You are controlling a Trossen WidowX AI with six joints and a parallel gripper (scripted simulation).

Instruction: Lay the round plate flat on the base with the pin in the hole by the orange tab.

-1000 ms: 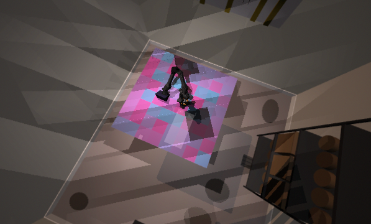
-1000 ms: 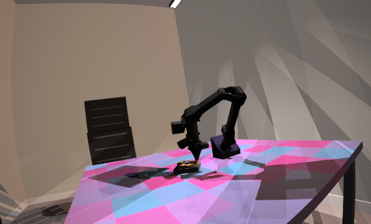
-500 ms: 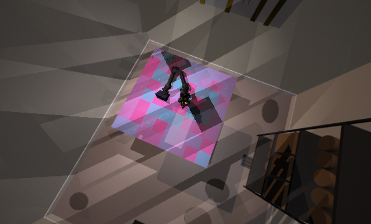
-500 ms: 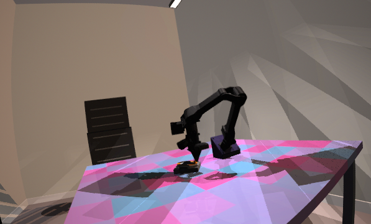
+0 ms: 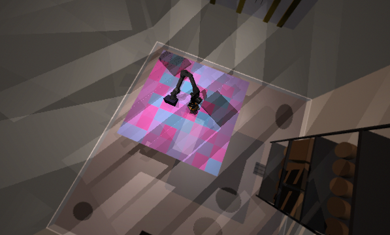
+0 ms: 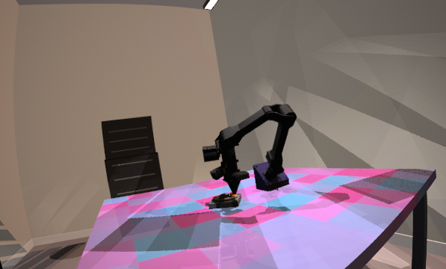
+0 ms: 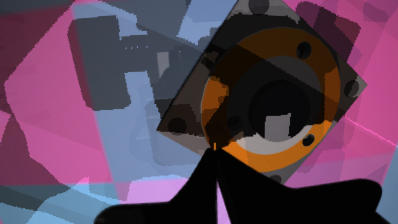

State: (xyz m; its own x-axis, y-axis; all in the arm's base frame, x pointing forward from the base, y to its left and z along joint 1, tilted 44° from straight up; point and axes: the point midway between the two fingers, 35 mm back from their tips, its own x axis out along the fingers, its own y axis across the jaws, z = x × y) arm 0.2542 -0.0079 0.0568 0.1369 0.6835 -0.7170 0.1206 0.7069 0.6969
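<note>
Now: the round orange plate 3 cm to the right of my gripper tip and 2 cm ahead of it. From my gripper tip the other things lie so: dark square base: 5 cm to the right, 2 cm below, 2 cm ahead.
</note>
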